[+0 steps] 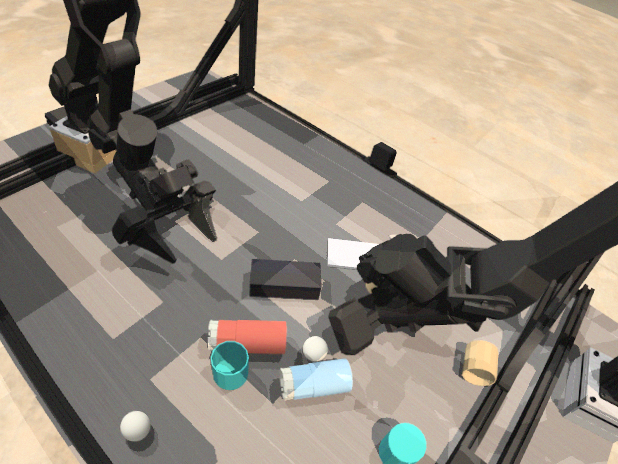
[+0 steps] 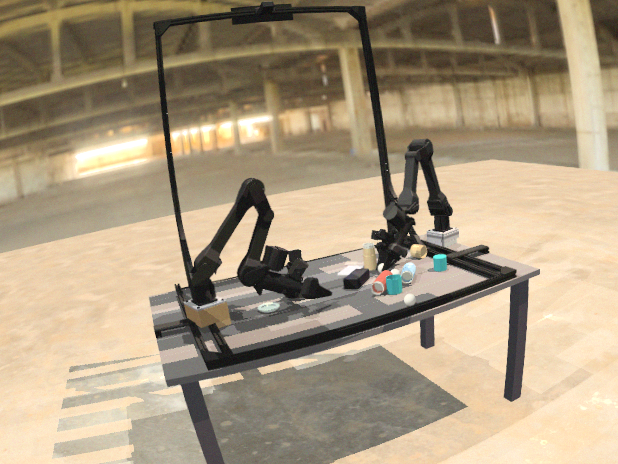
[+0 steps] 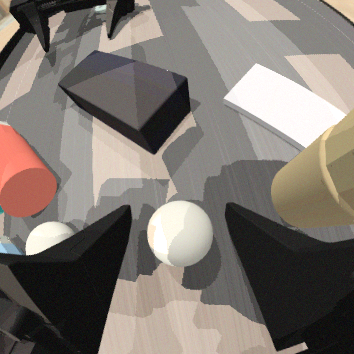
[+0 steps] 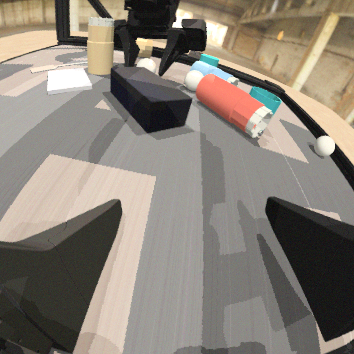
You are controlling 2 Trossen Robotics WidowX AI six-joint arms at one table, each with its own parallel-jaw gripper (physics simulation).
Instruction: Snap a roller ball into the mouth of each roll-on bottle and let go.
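Frame: origin at the left arm's base, x ahead, y left, z up, level; millimetres.
Seen in the pictures: left gripper, between the fingertips: [image 2: 379, 271] [image 3: 178, 210]; right gripper, between the fingertips: [image 1: 196, 250] [image 2: 325, 294] [image 3: 76, 42] [image 4: 194, 205]; left arm's base, origin of its link: [image 2: 442, 229]; right arm's base, origin of its link: [image 1: 85, 121] [image 2: 204, 301].
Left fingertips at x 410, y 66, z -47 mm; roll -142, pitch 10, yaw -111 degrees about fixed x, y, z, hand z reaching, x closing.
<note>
Offsets run from my left fingertips to a thing's top centre.
My left gripper [image 3: 178, 210] [image 4: 142, 73] is open, fingers low on both sides of a white ball @(13 mm back, 4 mm left, 25 mm up) [image 3: 180, 240] [image 4: 146, 64] on the table, not gripping it. A second ball @(8 mm ahead, 89 mm left, 25 mm up) [image 1: 315, 348] [image 3: 49, 237] [image 4: 193, 80] lies between the red bottle @(97 mm ahead, 128 mm left, 35 mm up) [image 1: 255, 336] [image 3: 25, 192] [image 4: 222, 97] and light blue bottle @(15 mm back, 132 mm left, 34 mm up) [image 1: 325, 380] [image 2: 409, 271], both on their sides. A third ball @(141 mm ahead, 305 mm left, 25 mm up) [image 1: 135, 426] [image 2: 410, 299] [image 4: 324, 146] lies apart near the front edge. A tan bottle @(25 mm back, 81 mm right, 81 mm up) [image 2: 369, 257] [image 3: 312, 185] [image 4: 100, 52] stands upright beside my left gripper. My right gripper [image 1: 195, 250] [image 4: 194, 205] is open and empty.
A black box @(107 mm ahead, 9 mm left, 25 mm up) [image 1: 285, 279] [image 3: 127, 92] [image 4: 150, 97] lies between the grippers, near a white slab @(39 mm ahead, 116 mm right, 5 mm down) [image 1: 345, 252] [image 3: 285, 102]. A teal cup @(90 mm ahead, 178 mm left, 39 mm up) [image 1: 230, 372] touches or nearly touches the red bottle. Another teal cup @(152 mm back, 154 mm left, 36 mm up) [image 1: 405, 445] and a tan cup @(214 mm back, 18 mm right, 36 mm up) [image 1: 480, 362] are at the right. A pale dish @(422 mm ahead, 25 mm right, 1 mm down) [image 2: 268, 307] lies near the right arm.
</note>
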